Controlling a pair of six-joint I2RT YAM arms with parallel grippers.
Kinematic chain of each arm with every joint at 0, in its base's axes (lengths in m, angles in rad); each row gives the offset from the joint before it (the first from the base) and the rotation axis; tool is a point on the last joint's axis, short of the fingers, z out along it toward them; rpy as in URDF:
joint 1: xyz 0 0 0.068 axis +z
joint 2: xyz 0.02 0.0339 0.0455 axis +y
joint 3: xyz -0.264 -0.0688 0 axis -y
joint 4: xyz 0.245 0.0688 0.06 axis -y
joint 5: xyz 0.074 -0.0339 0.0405 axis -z
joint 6: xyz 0.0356 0 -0.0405 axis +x
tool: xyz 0 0 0 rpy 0 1.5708 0
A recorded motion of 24 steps. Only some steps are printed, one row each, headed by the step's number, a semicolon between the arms.
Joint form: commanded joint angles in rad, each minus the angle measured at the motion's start. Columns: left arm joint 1, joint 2, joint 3, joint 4, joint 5, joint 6; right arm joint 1, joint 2, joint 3, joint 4, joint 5, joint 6.
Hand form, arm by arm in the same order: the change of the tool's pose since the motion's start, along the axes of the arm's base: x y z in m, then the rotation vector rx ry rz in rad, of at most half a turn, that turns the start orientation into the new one. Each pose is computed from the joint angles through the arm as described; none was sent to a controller.
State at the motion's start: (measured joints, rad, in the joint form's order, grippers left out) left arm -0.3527 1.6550 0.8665 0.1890 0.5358 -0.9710; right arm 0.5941 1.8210 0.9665 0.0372 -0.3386 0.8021
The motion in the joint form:
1: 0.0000 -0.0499 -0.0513 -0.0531 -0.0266 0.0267; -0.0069 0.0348 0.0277 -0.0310 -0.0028 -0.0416
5: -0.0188 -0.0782 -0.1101 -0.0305 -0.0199 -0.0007; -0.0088 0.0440 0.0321 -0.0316 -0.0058 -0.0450
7: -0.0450 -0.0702 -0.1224 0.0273 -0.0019 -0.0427; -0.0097 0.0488 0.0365 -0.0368 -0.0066 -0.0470
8: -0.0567 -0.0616 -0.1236 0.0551 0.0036 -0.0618; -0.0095 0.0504 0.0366 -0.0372 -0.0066 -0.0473
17: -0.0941 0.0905 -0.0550 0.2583 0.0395 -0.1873; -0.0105 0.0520 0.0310 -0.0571 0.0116 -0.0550
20: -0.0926 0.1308 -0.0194 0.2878 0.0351 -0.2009; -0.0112 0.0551 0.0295 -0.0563 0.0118 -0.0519
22: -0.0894 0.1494 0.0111 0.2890 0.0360 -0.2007; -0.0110 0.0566 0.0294 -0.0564 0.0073 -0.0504
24: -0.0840 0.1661 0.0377 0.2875 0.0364 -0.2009; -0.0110 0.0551 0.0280 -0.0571 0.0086 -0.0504
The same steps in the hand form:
1: -0.0150 0.0064 -0.0044 0.0465 0.0268 0.0080; 0.0054 0.0007 -0.0066 -0.0336 0.0066 0.0241
5: -0.0289 0.0050 -0.0114 0.0327 0.0547 -0.0024; 0.0067 0.0008 -0.0086 -0.0358 0.0103 0.0266
7: -0.0314 -0.0035 -0.0123 -0.0099 0.0540 -0.0223; 0.0075 0.0009 -0.0095 -0.0390 0.0141 0.0277
8: -0.0314 -0.0078 -0.0128 -0.0281 0.0528 -0.0295; 0.0074 0.0010 -0.0100 -0.0401 0.0155 0.0282
17: -0.0077 -0.0336 -0.0225 -0.1495 0.0482 -0.0454; 0.0057 -0.0013 -0.0136 -0.0690 0.0262 0.0212
20: 0.0025 -0.0377 -0.0232 -0.1644 0.0349 -0.0361; 0.0056 -0.0017 -0.0151 -0.0701 0.0312 0.0182
22: 0.0096 -0.0398 -0.0207 -0.1701 0.0229 -0.0348; 0.0055 -0.0015 -0.0156 -0.0677 0.0354 0.0203
24: 0.0162 -0.0407 -0.0191 -0.1738 0.0150 -0.0304; 0.0051 -0.0018 -0.0155 -0.0688 0.0354 0.0195

